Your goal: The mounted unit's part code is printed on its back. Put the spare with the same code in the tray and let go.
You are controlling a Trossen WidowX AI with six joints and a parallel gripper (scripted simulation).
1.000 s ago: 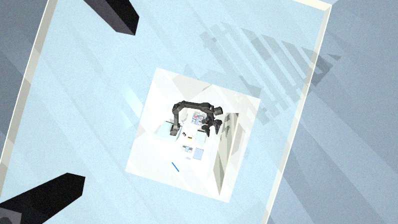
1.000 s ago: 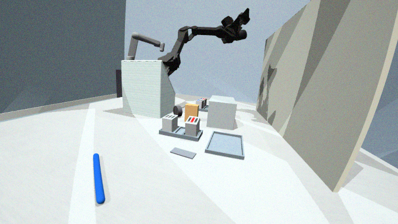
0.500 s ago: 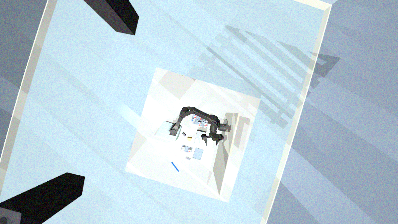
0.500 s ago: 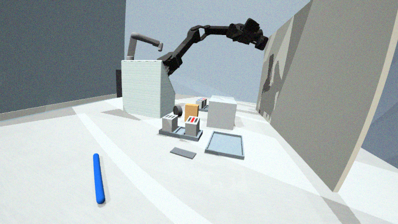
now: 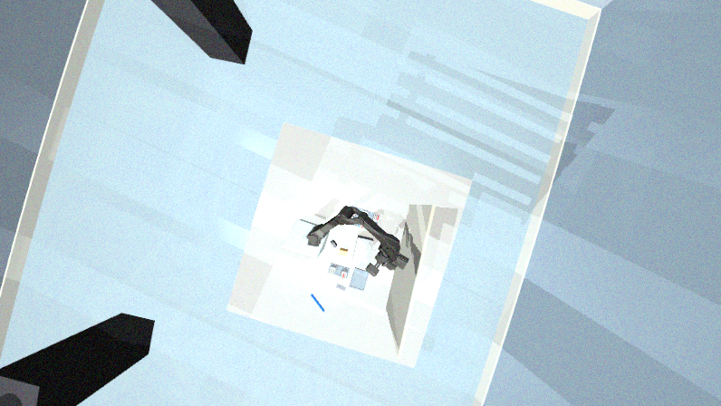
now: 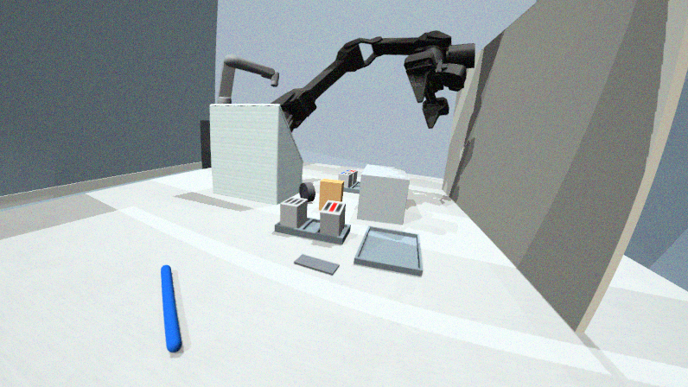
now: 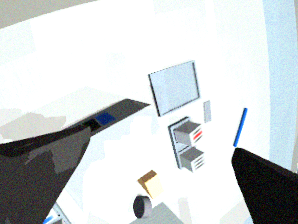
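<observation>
My gripper tip is now 19 cm past the grey spare block, 18 cm to the right of it and 19 cm above it. Round my gripper tip: mounted unit (7 cm behind, 2 cm to the left, 18 cm below); slanted wall (17 cm ahead, 1 cm to the left, 1 cm below); orange box (19 cm behind, 3 cm to the right, 20 cm below).
</observation>
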